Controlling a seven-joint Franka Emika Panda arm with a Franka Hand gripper.
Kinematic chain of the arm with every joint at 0, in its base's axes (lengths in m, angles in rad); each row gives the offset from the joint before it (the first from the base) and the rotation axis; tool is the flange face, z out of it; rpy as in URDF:
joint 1: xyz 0 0 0.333 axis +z
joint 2: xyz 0 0 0 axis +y
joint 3: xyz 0 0 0.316 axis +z
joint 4: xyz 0.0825 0 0 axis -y
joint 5: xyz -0.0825 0 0.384 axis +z
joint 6: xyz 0 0 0 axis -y
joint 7: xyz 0.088 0 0 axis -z
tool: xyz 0 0 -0.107 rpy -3.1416 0 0
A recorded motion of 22 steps. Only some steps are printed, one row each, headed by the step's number.
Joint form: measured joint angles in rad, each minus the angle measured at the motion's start. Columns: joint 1, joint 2, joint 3, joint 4, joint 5, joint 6, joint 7.
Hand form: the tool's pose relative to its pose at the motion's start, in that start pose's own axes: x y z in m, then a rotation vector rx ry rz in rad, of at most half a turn. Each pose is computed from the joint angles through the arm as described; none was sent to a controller.
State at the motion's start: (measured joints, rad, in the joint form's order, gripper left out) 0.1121 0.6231 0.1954 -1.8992 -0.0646 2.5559 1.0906
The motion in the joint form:
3: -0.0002 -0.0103 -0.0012 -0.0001 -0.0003 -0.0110 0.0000
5: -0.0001 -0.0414 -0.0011 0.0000 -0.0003 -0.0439 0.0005
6: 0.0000 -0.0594 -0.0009 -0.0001 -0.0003 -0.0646 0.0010
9: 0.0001 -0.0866 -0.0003 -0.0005 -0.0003 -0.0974 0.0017
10: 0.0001 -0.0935 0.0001 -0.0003 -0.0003 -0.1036 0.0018
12: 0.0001 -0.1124 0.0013 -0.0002 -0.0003 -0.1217 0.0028
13: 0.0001 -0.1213 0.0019 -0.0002 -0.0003 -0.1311 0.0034
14: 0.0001 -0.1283 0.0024 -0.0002 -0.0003 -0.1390 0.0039
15: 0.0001 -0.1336 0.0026 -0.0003 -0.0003 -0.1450 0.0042
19: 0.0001 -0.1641 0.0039 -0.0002 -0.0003 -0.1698 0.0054
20: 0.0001 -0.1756 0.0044 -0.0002 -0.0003 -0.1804 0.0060
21: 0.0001 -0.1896 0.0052 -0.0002 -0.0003 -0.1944 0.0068
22: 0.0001 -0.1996 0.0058 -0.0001 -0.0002 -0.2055 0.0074
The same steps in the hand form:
3: 0.0009 -0.0002 -0.0053 -0.0024 0.0022 0.0001
5: 0.0011 -0.0020 -0.0217 -0.0075 0.0067 -0.0020
6: 0.0008 -0.0027 -0.0310 -0.0121 0.0085 -0.0031
9: 0.0001 -0.0033 -0.0448 -0.0205 0.0102 -0.0048
10: -0.0001 -0.0038 -0.0486 -0.0204 0.0117 -0.0054
12: -0.0009 -0.0048 -0.0588 -0.0216 0.0150 -0.0066
13: -0.0014 -0.0051 -0.0635 -0.0229 0.0161 -0.0070
14: -0.0018 -0.0053 -0.0672 -0.0245 0.0168 -0.0074
15: -0.0021 -0.0054 -0.0699 -0.0258 0.0173 -0.0075
19: -0.0033 -0.0066 -0.0867 -0.0240 0.0250 -0.0091
20: -0.0039 -0.0068 -0.0929 -0.0245 0.0273 -0.0096
21: -0.0049 -0.0069 -0.1003 -0.0260 0.0297 -0.0101
22: -0.0056 -0.0069 -0.1056 -0.0280 0.0308 -0.0104

